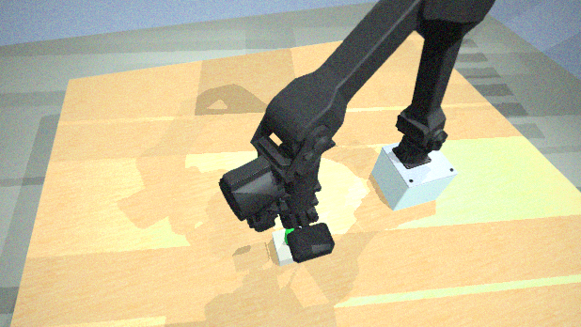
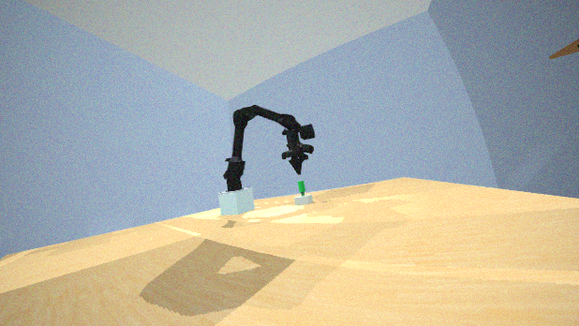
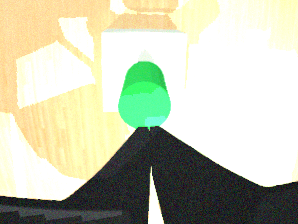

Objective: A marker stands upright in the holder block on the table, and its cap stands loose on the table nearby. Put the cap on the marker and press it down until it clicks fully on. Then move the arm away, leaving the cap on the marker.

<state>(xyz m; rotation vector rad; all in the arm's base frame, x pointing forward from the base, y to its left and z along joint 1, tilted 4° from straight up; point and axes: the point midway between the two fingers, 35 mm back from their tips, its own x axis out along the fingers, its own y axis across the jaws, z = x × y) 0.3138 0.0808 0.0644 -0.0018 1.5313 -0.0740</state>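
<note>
My gripper tip is now 50 mm above the green cap. The rest, counted from my gripper tip: holder block (110 mm below).
</note>
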